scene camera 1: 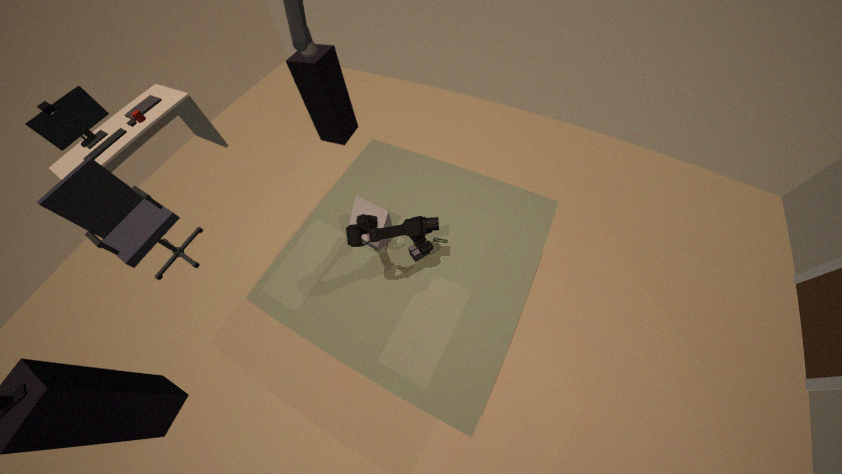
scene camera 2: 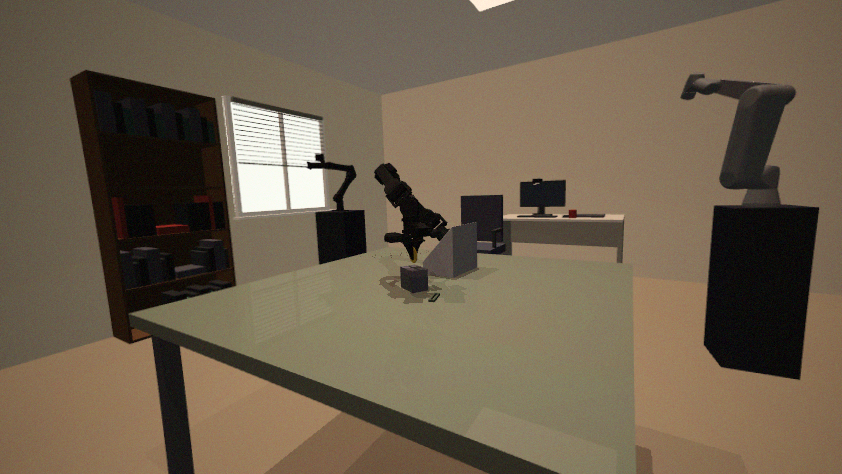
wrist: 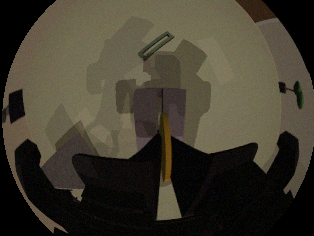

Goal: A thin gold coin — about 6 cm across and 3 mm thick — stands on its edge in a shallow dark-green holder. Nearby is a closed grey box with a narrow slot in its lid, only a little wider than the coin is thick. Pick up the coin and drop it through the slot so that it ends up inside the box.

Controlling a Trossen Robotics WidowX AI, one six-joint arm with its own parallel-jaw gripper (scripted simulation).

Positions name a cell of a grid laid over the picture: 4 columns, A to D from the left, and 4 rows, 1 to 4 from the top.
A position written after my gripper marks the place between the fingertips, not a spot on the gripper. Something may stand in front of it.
My gripper (scene camera 2: B3) carries a gold coin.
My gripper shows as well in the wrist view (wrist: C3).
